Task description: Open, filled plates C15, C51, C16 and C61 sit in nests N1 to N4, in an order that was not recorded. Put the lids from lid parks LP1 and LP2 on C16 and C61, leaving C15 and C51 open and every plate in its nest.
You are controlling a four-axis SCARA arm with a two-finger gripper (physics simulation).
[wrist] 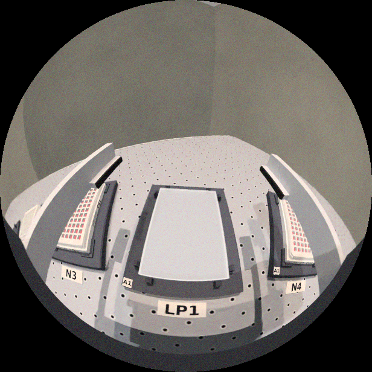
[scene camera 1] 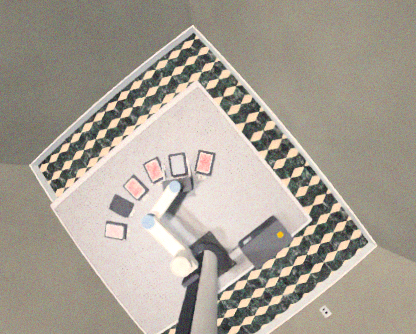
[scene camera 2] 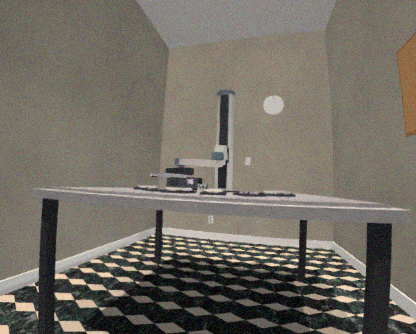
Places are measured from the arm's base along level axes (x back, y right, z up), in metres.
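Pixels of known places: gripper, fingertip midpoint: [scene camera 1: 174,160] [scene camera 2: 157,174]; arm's base, link origin: [scene camera 1: 206,259].
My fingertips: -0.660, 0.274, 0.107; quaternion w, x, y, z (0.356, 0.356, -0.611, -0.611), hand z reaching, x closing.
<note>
Ahead of a thing's pixels: the offset from my fingertips to its middle, as dx, dy, dz. "pt": to the spot under its first point.
My gripper [scene camera 1: 178,168] [scene camera 2: 160,175] [wrist: 192,151] is open and empty, above lid park LP1 [wrist: 185,287], its fingers spread to either side. A pale clear lid @(+0.020, -0.013, -0.080) [scene camera 1: 178,164] [wrist: 185,235] lies flat in LP1. In the wrist view, an open plate with red wells [wrist: 80,220] sits in nest N3 to the left, and another [wrist: 297,232] in N4 to the right. In scene camera 1, LP2 @(-0.011, -0.525, -0.084) [scene camera 1: 121,205] is a bare dark holder. The N1 plate @(+0.100, -0.669, -0.069) [scene camera 1: 116,230] looks paler, as if lidded. The N2 plate @(-0.044, -0.354, -0.075) [scene camera 1: 135,188] is redder. Plate codes are not readable.
A dark grey box with an orange button @(pt +0.780, +0.229, +0.022) [scene camera 1: 280,234] stands at the table's edge, right of the arm's column [scene camera 1: 211,285] [scene camera 2: 225,125]. The nests and parks form an arc on the pale perforated table [scene camera 1: 240,175] [scene camera 2: 340,204].
</note>
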